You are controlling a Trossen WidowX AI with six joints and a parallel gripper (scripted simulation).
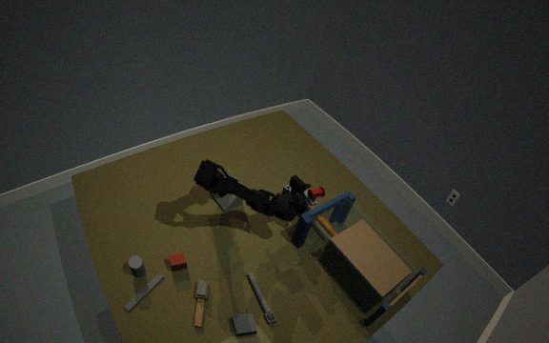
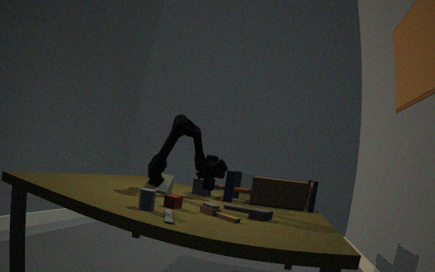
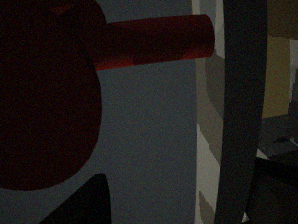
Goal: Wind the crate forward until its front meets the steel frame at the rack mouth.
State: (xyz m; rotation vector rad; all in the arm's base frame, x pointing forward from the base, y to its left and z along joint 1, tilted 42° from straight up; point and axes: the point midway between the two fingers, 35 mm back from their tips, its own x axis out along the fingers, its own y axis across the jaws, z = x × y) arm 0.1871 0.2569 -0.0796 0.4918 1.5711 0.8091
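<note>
My gripper tip is now 20 mm short of the grey crank handle, 10 mm to the left of it and 10 mm above it. Also, from my gripper tip: grey block: 380 mm ahead, 460 mm to the right, 120 mm below; grey winch: 60 mm behind, 20 mm to the right, 100 mm below; red grip: 50 mm ahead, 10 mm to the right, 20 mm above.
</note>
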